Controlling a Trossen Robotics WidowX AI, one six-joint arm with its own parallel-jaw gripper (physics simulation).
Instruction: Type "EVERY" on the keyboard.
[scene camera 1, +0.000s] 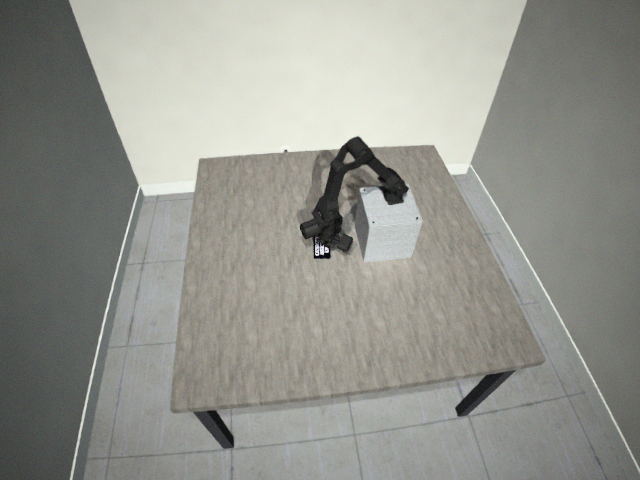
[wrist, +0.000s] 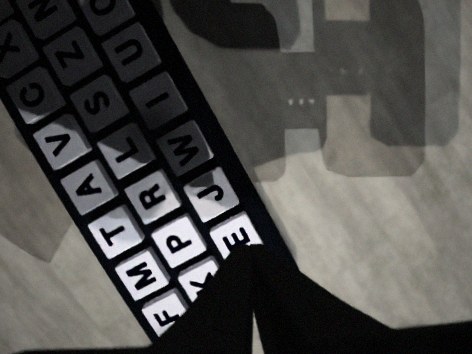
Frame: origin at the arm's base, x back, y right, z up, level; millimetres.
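Seen in the pictures: gripper, fingertip midpoint: (scene camera 1: 327, 247) (wrist: 248, 257); arm's base, origin of the base link: (scene camera 1: 393, 198).
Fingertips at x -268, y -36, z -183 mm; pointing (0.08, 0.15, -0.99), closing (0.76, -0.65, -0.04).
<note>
Offsets run from my fingertips to a thing's top centre. Level surfaces: height alone.
The black keyboard @(dx -5, dy +77, dz -22 mm) (scene camera 1: 322, 252) (wrist: 274, 246) with pale letter keys lies on the table beside the white block, partly hidden under the arm in the scene view. In the wrist view it runs diagonally from upper left to lower centre. My gripper (wrist: 248, 257) is shut and empty, its dark tips overlapping the lower part of the E key @(dx -4, dy +1, dz -22 mm) (wrist: 234, 233); whether they touch it I cannot tell. The R key @(dx -16, dy +34, dz -22 mm) (wrist: 152, 196) is up and left of the tips, and the V key @(dx -27, dy +72, dz -22 mm) (wrist: 62, 145) is farther left in the outer row. The Y key does not show in the wrist view.
The black arm (scene camera 1: 333, 187) reaches from the white block (scene camera 1: 388, 240), which stands right of the keyboard on the wooden table @(dz -40 mm) (scene camera 1: 330, 330). Arm shadows fall over the upper keys and the table in the wrist view. A pale wall (scene camera 1: 294, 72) stands behind the table.
</note>
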